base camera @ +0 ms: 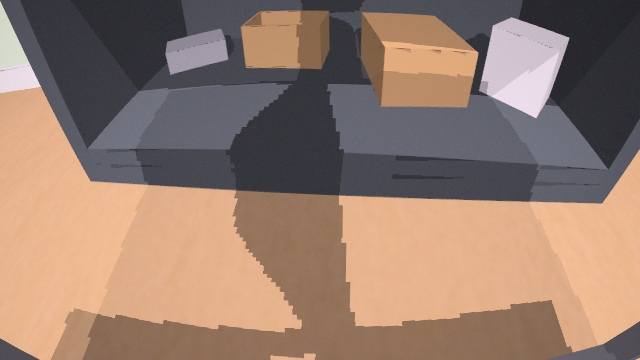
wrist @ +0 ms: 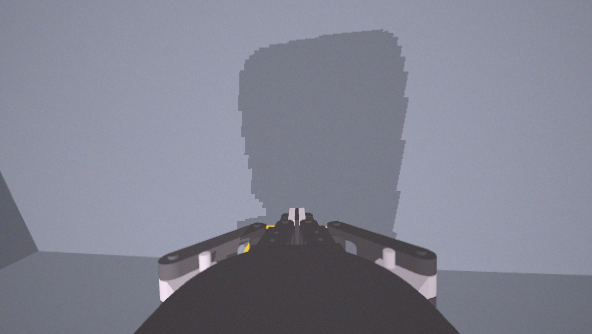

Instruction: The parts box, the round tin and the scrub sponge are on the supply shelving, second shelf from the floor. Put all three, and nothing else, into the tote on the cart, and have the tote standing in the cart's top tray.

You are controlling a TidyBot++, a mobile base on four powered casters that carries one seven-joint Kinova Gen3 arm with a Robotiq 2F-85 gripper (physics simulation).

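Note:
My gripper (wrist: 297, 218) is shut in the wrist view, its two fingertips pressed together with nothing visible between them. Small slivers of a yellow block (wrist: 247, 248), which looks like the scrub sponge, show past the finger linkages; the rest of it is hidden behind the gripper. A grey shelf board (wrist: 85, 285) shows low in the wrist view, in front of a grey back panel (wrist: 125, 125). The parts box and round tin cannot be made out in either view. The tote and cart do not show.
In the base camera, the shelving's lowest board (base camera: 190, 120) bears a small grey box (base camera: 197, 52), an open brown box (base camera: 272, 47), a larger closed brown box (base camera: 427, 75) and a tilted white box (base camera: 525, 65). Dark side panels stand at both ends.

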